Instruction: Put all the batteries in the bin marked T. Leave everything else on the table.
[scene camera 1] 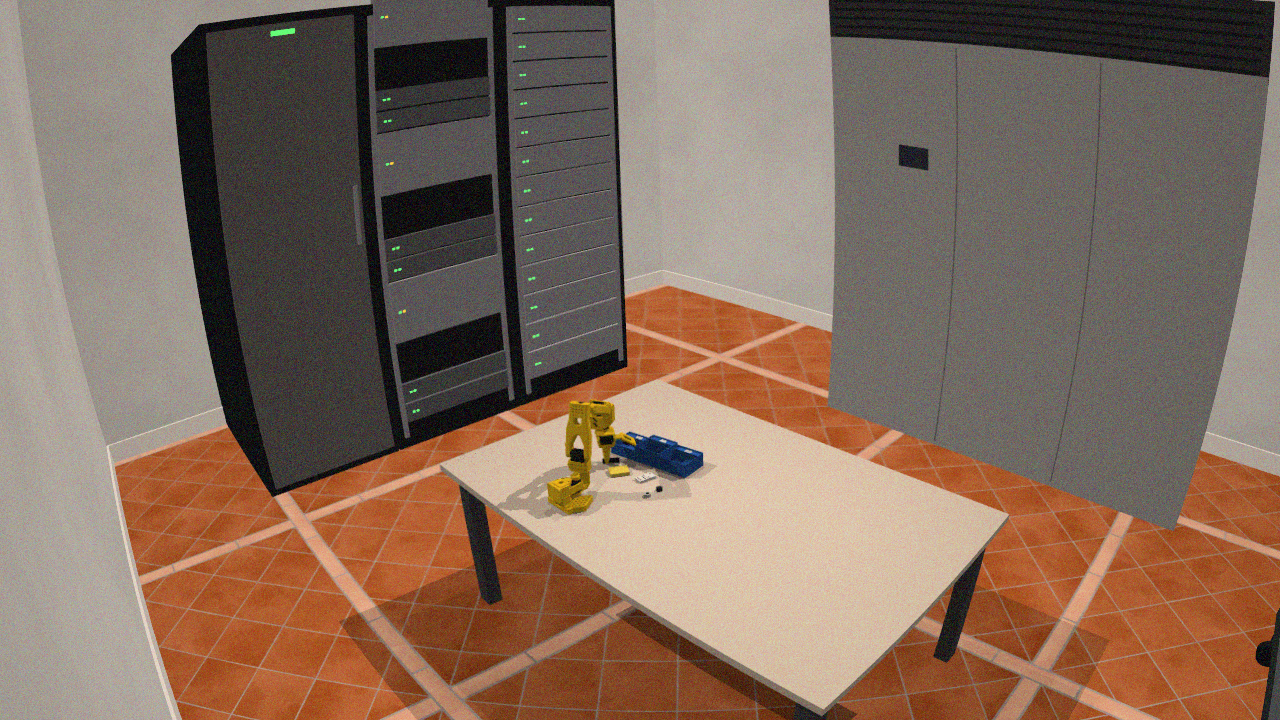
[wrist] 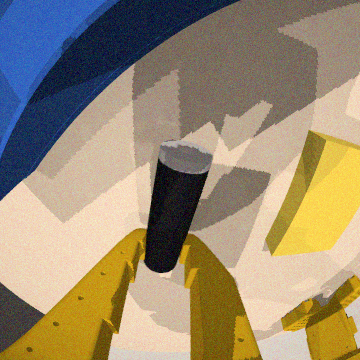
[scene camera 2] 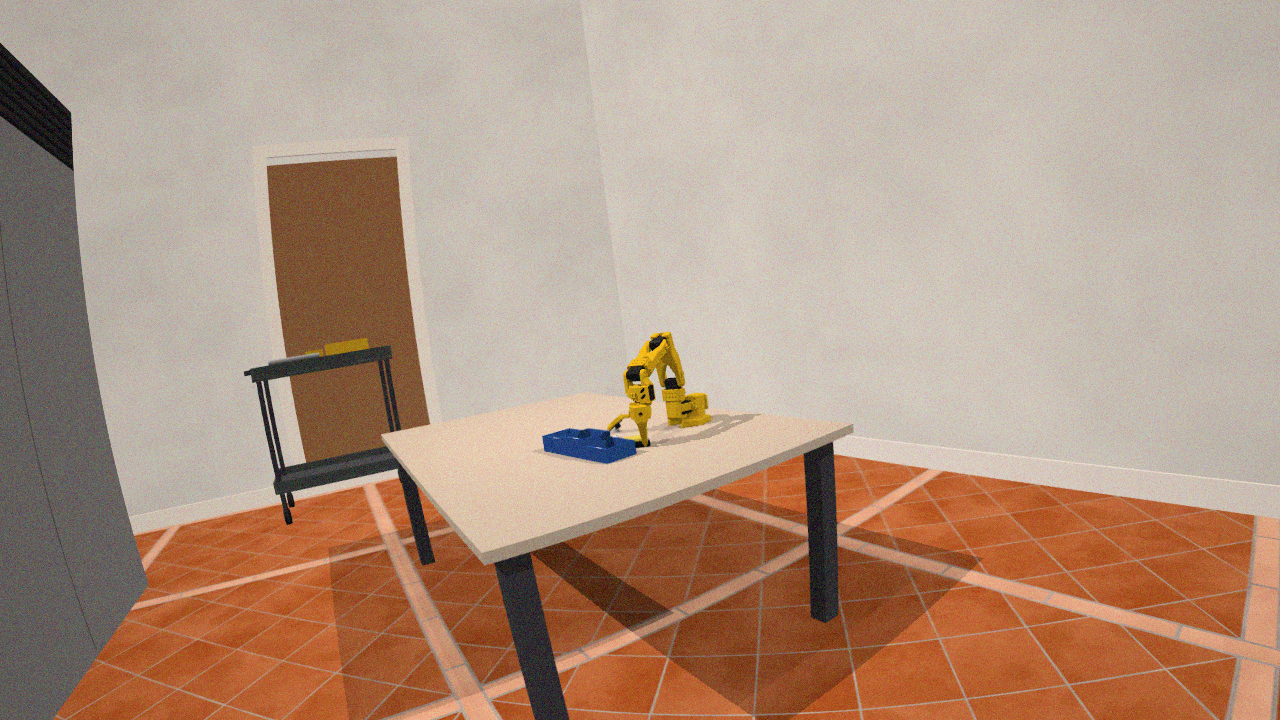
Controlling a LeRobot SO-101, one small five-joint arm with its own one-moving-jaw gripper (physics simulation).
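Note:
A black battery (wrist: 182, 166) is visible to me, and so is a blue three-part bin (scene camera 2: 596, 445). I can see the bin in scene camera 1 (scene camera 1: 658, 452) as well, and in the wrist view (wrist: 62, 62) too.

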